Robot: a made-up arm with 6 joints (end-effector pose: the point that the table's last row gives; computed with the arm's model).
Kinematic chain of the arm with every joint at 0, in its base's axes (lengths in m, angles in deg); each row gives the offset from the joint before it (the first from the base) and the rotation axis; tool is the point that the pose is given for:
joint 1: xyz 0 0 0.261 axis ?
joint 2: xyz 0 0 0 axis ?
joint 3: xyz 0 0 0.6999 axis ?
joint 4: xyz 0 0 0 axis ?
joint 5: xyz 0.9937 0 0 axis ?
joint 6: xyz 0 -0.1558 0 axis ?
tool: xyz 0 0 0
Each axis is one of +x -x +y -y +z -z.
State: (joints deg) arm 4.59 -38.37 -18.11 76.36 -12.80 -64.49
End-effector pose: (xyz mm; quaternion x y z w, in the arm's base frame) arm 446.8 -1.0 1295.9 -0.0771 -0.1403 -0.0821 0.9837
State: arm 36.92 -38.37 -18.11 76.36 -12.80 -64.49
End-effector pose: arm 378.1 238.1 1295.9 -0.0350 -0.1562 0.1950 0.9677
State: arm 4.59 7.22 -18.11 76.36 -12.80 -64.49
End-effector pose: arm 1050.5 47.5 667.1 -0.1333 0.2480 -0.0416 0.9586
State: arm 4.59 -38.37 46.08 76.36 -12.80 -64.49
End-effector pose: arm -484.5 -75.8 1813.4 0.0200 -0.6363 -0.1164 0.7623
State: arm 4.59 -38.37 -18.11 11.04 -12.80 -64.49
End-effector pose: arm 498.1 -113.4 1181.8 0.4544 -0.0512 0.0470 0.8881
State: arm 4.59 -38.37 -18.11 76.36 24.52 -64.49
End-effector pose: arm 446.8 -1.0 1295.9 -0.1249 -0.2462 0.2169 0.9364
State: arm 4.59 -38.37 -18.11 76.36 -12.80 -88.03
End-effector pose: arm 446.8 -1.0 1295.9 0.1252 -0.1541 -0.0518 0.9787
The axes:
joint 1: +z
joint 2: +y
joint 3: -y
joint 4: -x
joint 5: -y
joint 6: -x

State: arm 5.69 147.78 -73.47 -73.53 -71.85 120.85
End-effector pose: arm -269.7 -71.3 436.4 -0.6227 -0.7519 -0.0894 0.1972
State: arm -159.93 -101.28 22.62 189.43 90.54 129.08
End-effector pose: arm 1198.1 274.1 963.1 -0.2122 -0.4766 -0.8294 0.1997
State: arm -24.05 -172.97 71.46 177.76 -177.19 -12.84
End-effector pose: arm -401.4 349.6 -1332.6 0.8461 -0.1327 0.5155 0.0282
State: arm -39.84 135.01 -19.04 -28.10 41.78 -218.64
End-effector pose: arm -418.8 170.5 -602.8 -0.3219 0.6415 0.5897 0.3704
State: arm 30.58 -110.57 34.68 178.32 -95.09 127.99
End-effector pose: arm -1348.5 -616.0 577.7 -0.0031 0.8018 -0.2504 0.5427
